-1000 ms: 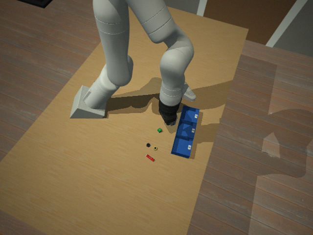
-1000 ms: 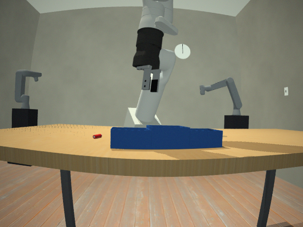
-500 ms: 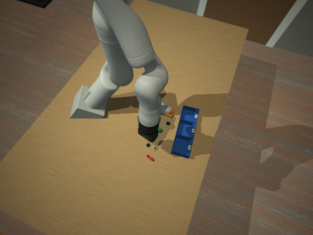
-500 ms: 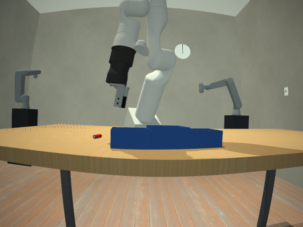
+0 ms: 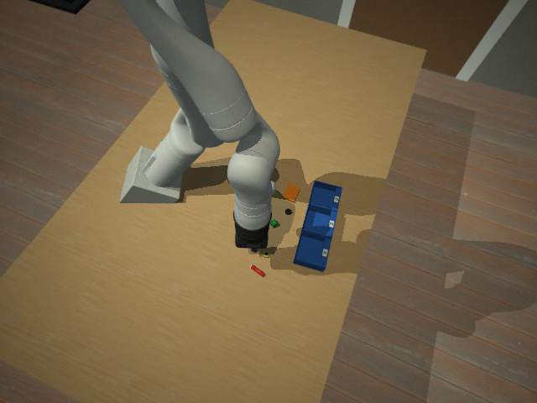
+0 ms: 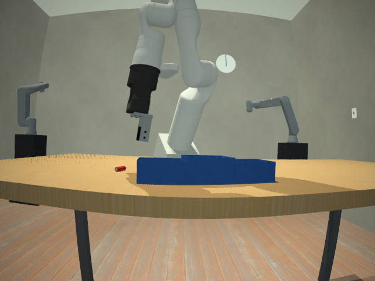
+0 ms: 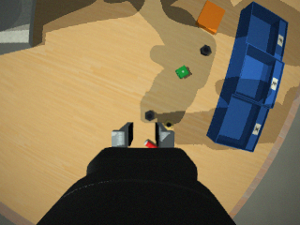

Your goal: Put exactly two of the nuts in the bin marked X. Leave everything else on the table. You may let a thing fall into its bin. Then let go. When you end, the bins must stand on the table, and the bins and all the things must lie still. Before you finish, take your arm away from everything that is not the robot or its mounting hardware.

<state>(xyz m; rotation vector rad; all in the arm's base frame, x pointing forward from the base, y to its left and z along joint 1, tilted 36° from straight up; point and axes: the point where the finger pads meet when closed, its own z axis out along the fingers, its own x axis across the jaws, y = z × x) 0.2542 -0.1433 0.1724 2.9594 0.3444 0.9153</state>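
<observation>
My gripper is now 8 cm above the yellow nut and 4 cm short of it. Round my hand: red cylinder 8 cm below, 5 cm to the right, 3 cm ahead; then row of blue bins 15 cm ahead, 13 cm to the left, 7 cm below; then green block 9 cm to the left, 8 cm below, 3 cm ahead.
</observation>
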